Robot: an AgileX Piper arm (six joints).
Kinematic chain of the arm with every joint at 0, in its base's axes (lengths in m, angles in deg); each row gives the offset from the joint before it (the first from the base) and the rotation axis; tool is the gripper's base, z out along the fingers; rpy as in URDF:
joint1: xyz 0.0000 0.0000 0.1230 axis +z
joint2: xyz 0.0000 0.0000 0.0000 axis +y
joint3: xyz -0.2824 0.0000 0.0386 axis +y
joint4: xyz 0.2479 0.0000 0.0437 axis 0.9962 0 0.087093
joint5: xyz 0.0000 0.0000 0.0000 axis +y
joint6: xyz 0.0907 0.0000 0.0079 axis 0.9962 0 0.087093
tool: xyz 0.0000 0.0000 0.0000 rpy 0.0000 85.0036 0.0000
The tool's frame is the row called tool.
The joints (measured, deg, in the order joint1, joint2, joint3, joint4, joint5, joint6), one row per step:
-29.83 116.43 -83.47 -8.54 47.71 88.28
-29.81 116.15 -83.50 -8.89 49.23 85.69
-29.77 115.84 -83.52 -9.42 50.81 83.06
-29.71 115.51 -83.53 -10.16 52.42 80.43
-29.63 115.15 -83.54 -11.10 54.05 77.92
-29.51 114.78 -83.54 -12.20 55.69 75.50
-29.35 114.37 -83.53 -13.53 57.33 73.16
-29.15 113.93 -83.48 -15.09 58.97 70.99
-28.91 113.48 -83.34 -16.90 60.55 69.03
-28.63 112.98 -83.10 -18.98 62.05 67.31
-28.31 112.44 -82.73 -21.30 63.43 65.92
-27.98 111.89 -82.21 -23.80 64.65 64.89
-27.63 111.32 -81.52 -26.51 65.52 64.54
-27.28 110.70 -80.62 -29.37 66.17 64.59
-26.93 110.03 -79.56 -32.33 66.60 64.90
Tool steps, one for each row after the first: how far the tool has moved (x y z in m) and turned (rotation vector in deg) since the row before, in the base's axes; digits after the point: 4 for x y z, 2 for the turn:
-0.0024 0.0008 0.0017 -0.16 1.81 2.48
-0.0026 0.0008 0.0019 -0.24 1.93 2.61
-0.0027 0.0007 0.0021 -0.34 2.04 2.71
-0.0028 0.0006 0.0024 -0.44 2.10 2.68
-0.0028 0.0006 0.0025 -0.51 2.17 2.67
-0.0029 0.0006 0.0029 -0.66 2.25 2.69
-0.0030 0.0006 0.0031 -0.80 2.34 2.62
-0.0032 0.0005 0.0029 -0.95 2.44 2.51
-0.0034 0.0005 0.0031 -1.16 2.50 2.39
-0.0035 0.0005 0.0031 -1.37 2.51 2.18
-0.0037 0.0004 0.0028 -1.54 2.47 1.91
-0.0036 0.0002 0.0024 -1.84 2.15 1.47
-0.0038 0.0002 0.0021 -2.03 1.99 1.23
-0.0039 0.0002 0.0020 -2.18 1.80 1.14

